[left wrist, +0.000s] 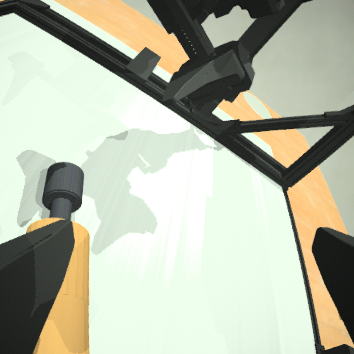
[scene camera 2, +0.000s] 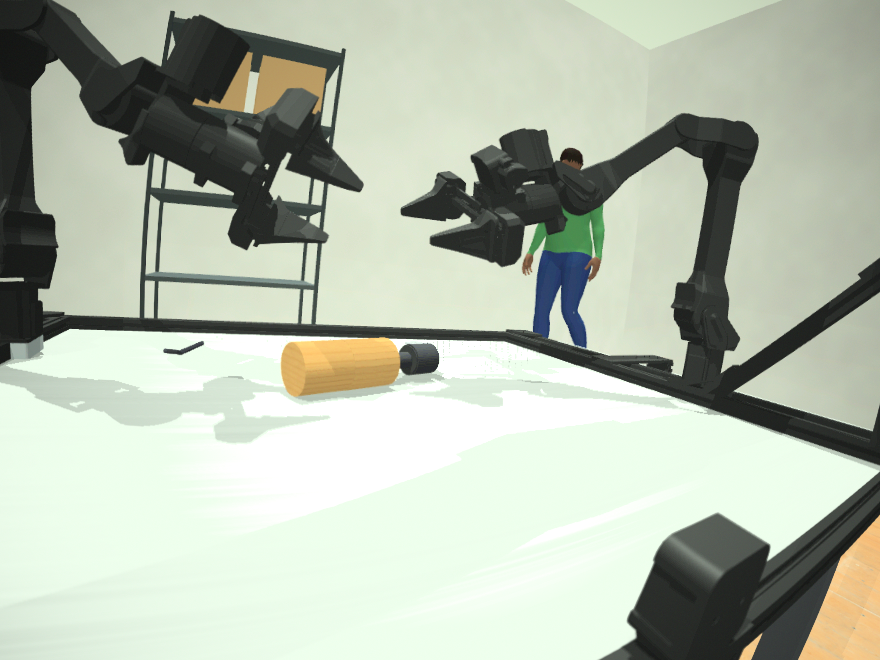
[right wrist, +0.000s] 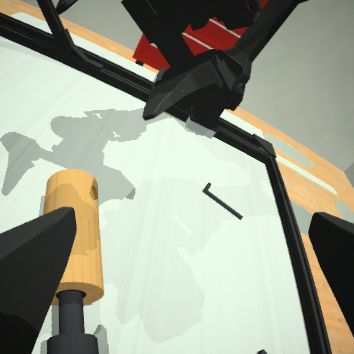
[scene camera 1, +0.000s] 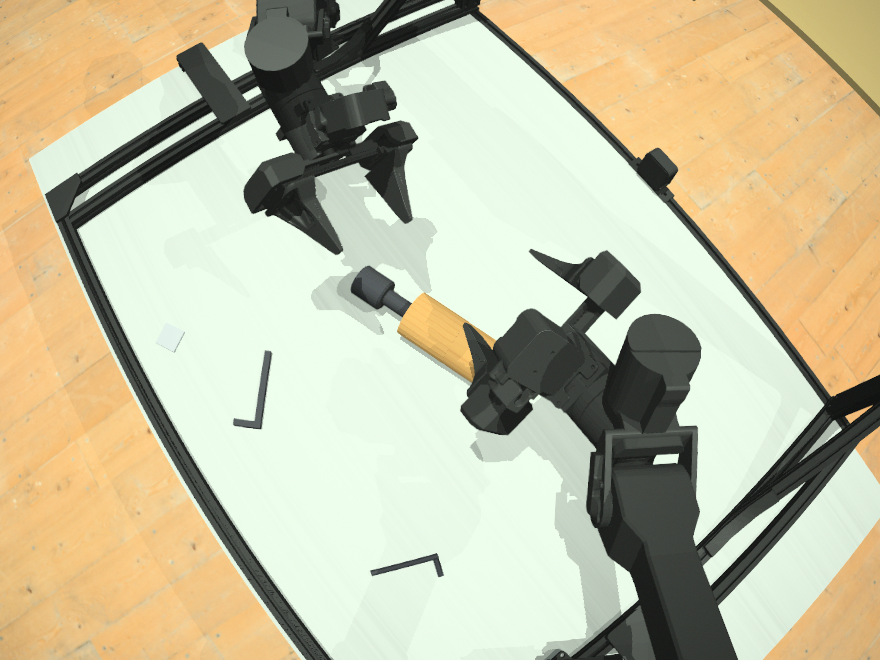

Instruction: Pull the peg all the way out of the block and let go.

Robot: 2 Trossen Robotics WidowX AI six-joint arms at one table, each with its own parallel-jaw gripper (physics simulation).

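Places are measured from the left arm's base along level axes (x ahead, y left, z up), in centimetres.
Pixels of known places: left gripper, between the fingertips: [left wrist: 197,237] [scene camera 2: 343,215] [right wrist: 107,66] [scene camera 1: 498,288]; right gripper, between the fingertips: [left wrist: 127,43] [scene camera 2: 414,225] [right wrist: 196,222] [scene camera 1: 376,236]; left arm's base, origin of its link: [scene camera 2: 9,337] [right wrist: 201,118]; right arm's base, origin of its link: [left wrist: 199,107] [scene camera 2: 699,383].
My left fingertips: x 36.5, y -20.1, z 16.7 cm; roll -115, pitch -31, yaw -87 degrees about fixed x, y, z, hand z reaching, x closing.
For each thing: its top centre in the pictures, then the offset to it from my left fingertips. "*": a spot on its surface instead.
- wooden cylindrical block, centre of its top: [left wrist: 61,291] [right wrist: 76,217] [scene camera 2: 343,340] [scene camera 1: 456,333] dz -13.0, dx +1.9, dy +1.9 cm
- dark peg, centre of its top: [right wrist: 75,302] [left wrist: 65,211] [scene camera 1: 402,300] [scene camera 2: 394,345] dz -13.9, dx +9.1, dy +3.7 cm
- small white square, a spot on its surface: [scene camera 1: 170,337] * dz -18.3, dx +25.8, dy +28.0 cm
- dark box, a spot on its surface: [scene camera 2: 710,554] [scene camera 1: 671,166] * dz -13.2, dx +0.7, dy -38.2 cm
A wooden cylindrical block [scene camera 1: 433,330] [scene camera 2: 341,365] [left wrist: 75,280] [right wrist: 85,240] lies on its side on the white table. The dark peg [scene camera 1: 371,286] [scene camera 2: 422,358] [left wrist: 63,185] [right wrist: 71,312] sits in one end of it, with its thick head and a short stretch of shaft showing. My left gripper [scene camera 1: 498,287] [scene camera 2: 344,213] [left wrist: 197,237] is open and empty, above the block; one finger overlaps the block in scene camera 1. My right gripper [scene camera 1: 374,236] [scene camera 2: 417,225] [right wrist: 196,222] is open and empty, raised above the table near the peg's side.
Two dark L-shaped pieces [scene camera 1: 263,390] [scene camera 1: 405,566] and a small white square [scene camera 1: 170,337] lie on the table. A black frame [scene camera 2: 284,327] borders it, with a dark box [scene camera 1: 657,168] [scene camera 2: 710,554] on one rail. A shelf unit [scene camera 2: 227,279] and a person [scene camera 2: 586,230] are beyond.
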